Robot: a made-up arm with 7 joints.
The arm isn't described. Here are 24 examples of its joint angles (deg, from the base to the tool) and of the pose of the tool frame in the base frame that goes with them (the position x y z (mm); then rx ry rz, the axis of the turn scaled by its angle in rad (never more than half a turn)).
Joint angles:
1: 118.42 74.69 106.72 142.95 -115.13 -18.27 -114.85
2: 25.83 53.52 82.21 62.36 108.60 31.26 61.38
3: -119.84 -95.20 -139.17 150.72 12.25 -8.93 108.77
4: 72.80 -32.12 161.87 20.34 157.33 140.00 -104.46
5: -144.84 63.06 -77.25 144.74 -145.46 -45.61 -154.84
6: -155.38 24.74 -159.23 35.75 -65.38 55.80 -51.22
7: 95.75 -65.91 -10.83 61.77 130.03 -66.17 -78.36
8: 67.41 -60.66 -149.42 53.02 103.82 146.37 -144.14
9: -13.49 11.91 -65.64 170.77 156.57 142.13 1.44
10: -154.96 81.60 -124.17 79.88 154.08 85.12 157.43
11: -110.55 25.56 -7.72 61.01 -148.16 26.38 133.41
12: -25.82 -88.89 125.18 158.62 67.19 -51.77 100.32
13: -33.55 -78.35 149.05 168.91 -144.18 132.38 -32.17
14: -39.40 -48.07 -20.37 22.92 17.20 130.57 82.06
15: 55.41 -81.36 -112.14 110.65 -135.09 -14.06 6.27
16: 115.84 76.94 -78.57 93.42 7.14 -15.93 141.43
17: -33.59 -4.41 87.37 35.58 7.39 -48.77 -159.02
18: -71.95 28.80 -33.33 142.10 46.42 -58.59 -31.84
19: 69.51 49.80 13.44 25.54 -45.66 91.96 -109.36
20: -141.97 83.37 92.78 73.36 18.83 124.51 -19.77
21: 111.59 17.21 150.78 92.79 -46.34 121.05 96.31
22: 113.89 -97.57 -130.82 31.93 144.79 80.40 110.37
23: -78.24 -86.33 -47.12 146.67 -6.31 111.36 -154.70
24: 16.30 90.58 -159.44 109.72 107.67 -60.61 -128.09
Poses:
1: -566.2 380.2 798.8 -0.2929 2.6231 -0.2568
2: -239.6 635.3 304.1 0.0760 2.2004 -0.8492
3: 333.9 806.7 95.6 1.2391 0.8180 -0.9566
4: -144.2 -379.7 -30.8 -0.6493 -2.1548 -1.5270
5: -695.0 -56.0 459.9 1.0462 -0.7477 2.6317
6: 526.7 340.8 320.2 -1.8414 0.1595 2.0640
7: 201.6 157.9 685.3 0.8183 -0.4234 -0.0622
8: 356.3 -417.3 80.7 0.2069 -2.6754 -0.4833
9: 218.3 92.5 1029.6 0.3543 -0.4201 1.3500
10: -526.8 437.5 778.0 -0.3672 1.8102 -0.2790
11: -286.6 -517.9 14.1 -1.0495 0.3154 -1.6672
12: -612.1 452.6 396.3 1.9222 1.0490 0.6232
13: -564.8 399.5 625.9 -1.6466 -1.5286 -0.2400
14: 246.7 -177.1 296.5 0.6356 1.6559 -1.5142
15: 251.6 -783.8 239.7 -1.3126 -0.5291 0.0005
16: 379.9 729.3 328.0 1.0642 -0.5595 -0.0871
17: 348.5 444.4 342.9 1.8495 1.1255 -1.5397
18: -69.7 -490.3 932.9 2.4507 1.3484 1.1899
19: 63.1 -97.9 -129.8 -0.1891 -1.4859 -1.1922
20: 355.1 -387.0 421.9 1.3806 -0.3799 0.6876
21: -199.9 -507.0 653.9 0.3015 -0.5472 2.6571
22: 392.6 384.0 13.2 -0.1118 -1.1475 0.0569
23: -470.2 527.0 686.5 -1.9058 0.8999 -0.1892
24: 427.6 92.6 847.2 2.2920 -0.0490 0.7378
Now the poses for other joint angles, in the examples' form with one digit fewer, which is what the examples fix.
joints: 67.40 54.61 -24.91 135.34 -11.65 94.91 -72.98
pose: 592 579 315 -1.064 0.406 2.241
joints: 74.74 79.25 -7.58 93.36 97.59 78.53 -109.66
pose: 111 478 -301 1.067 0.239 1.822
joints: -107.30 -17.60 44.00 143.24 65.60 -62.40 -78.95
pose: 39 -57 1061 1.873 1.678 1.427
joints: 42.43 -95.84 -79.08 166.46 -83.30 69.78 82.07
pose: -485 -730 136 -0.708 0.425 2.798
